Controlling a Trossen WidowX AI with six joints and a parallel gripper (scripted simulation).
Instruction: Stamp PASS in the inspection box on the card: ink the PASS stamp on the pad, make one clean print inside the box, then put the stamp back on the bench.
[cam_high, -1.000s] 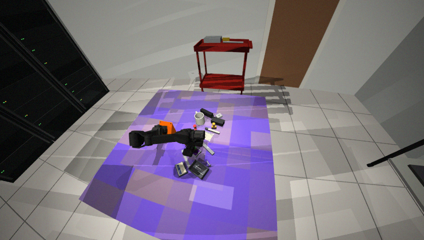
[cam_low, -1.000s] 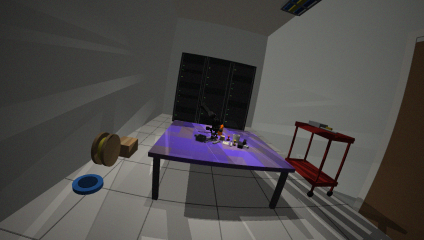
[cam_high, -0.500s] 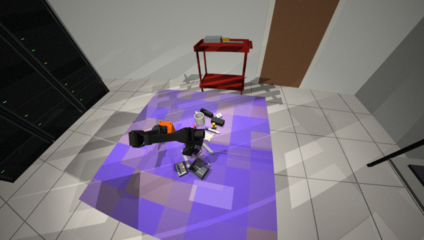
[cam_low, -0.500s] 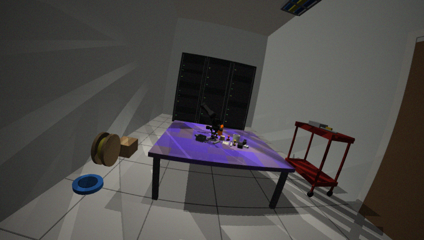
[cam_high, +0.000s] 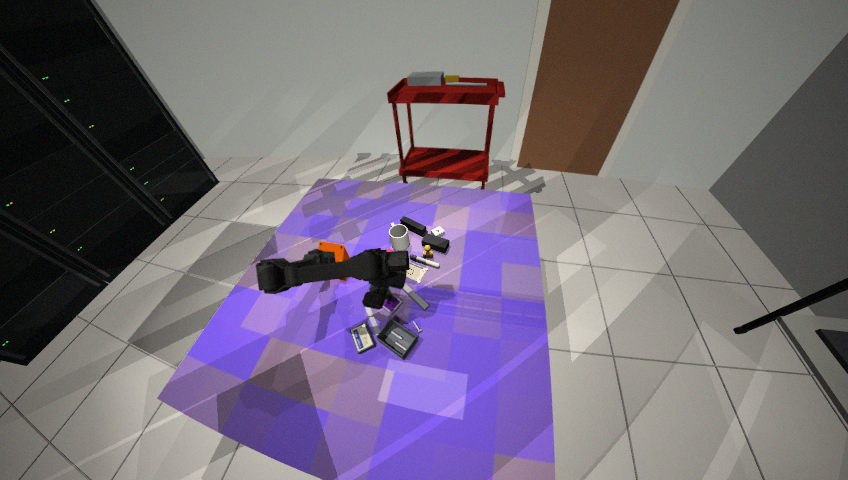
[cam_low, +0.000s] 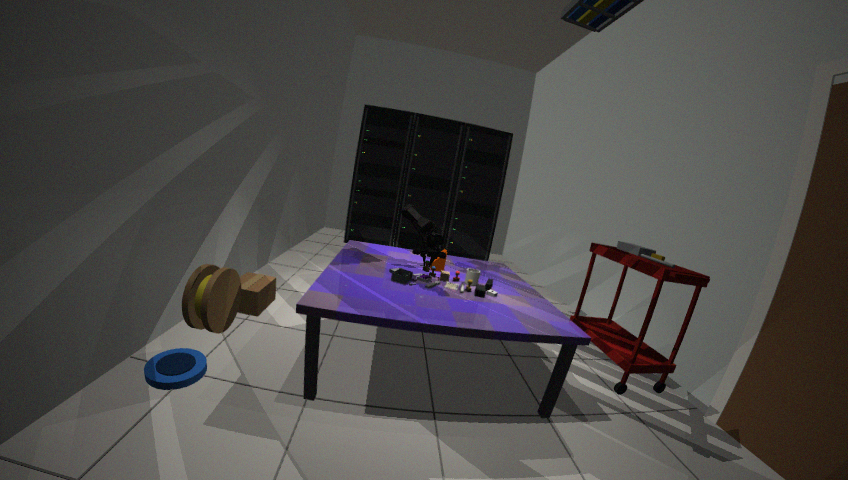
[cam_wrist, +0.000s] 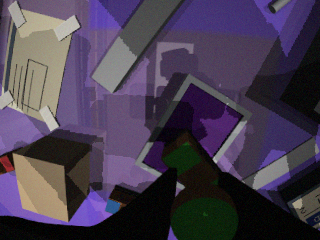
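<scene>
Right now the card is 150 mm to the left of my gripper tip, 70 mm below it and 60 mm ahead of it. Also, from my gripper tip: blue-knobbed stamp 80 mm behind, 60 mm to the left, 50 mm below; then green-knobbed stamp right at my gripper tip; then ink pad 70 mm below.
</scene>
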